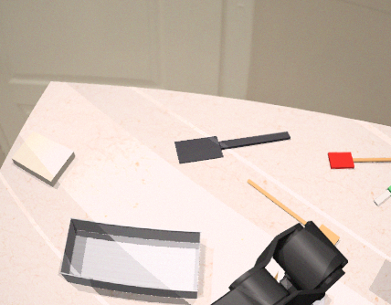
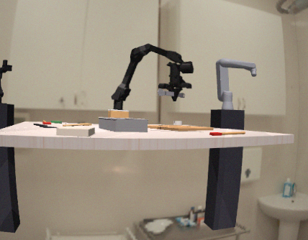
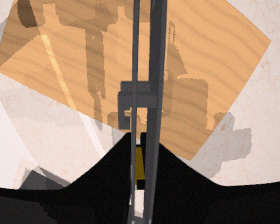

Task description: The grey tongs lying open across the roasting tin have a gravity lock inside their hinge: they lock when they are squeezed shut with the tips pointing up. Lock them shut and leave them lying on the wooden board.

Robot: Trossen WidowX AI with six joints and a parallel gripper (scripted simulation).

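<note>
Right now my gripper tip is 15 cm above the wooden board, 4 cm past it and 3 cm to the right of it. The rest, counted from my gripper tip: black spatula 73 cm to the right, 15 cm below, 3 cm ahead; then white object 53 cm behind, 18 cm to the left, 14 cm below; then grey roasting tin 31 cm to the right, 15 cm ahead, 13 cm below.
</note>
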